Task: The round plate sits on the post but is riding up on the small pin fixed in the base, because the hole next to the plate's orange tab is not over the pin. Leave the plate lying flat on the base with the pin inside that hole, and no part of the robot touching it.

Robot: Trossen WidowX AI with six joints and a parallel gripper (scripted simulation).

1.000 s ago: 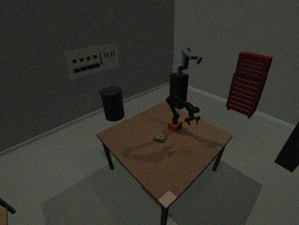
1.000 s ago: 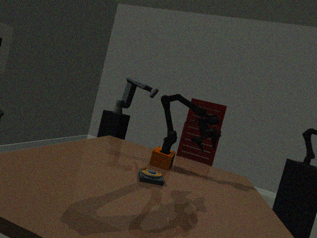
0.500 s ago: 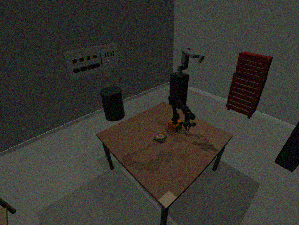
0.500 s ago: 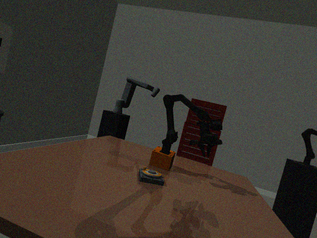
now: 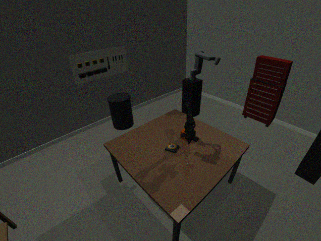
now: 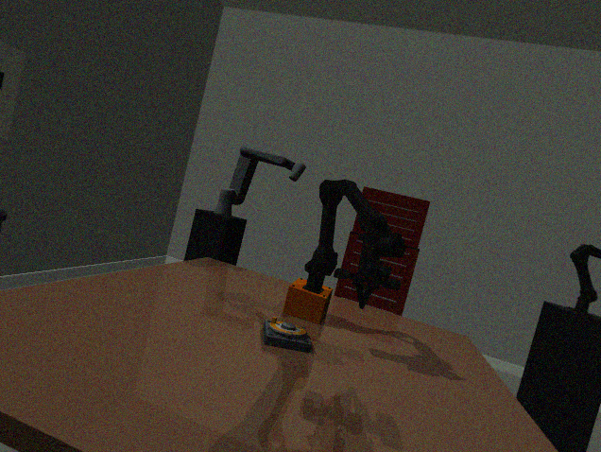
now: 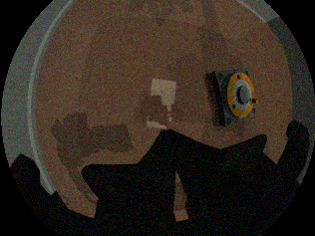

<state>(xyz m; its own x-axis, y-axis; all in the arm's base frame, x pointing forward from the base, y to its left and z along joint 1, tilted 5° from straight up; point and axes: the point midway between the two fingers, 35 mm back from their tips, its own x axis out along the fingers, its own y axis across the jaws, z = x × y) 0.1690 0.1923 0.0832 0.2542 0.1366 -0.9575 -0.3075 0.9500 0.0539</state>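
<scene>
My gripper tip is now 9 cm short of the base, 17 cm to the left of it and 11 cm above it.
</scene>
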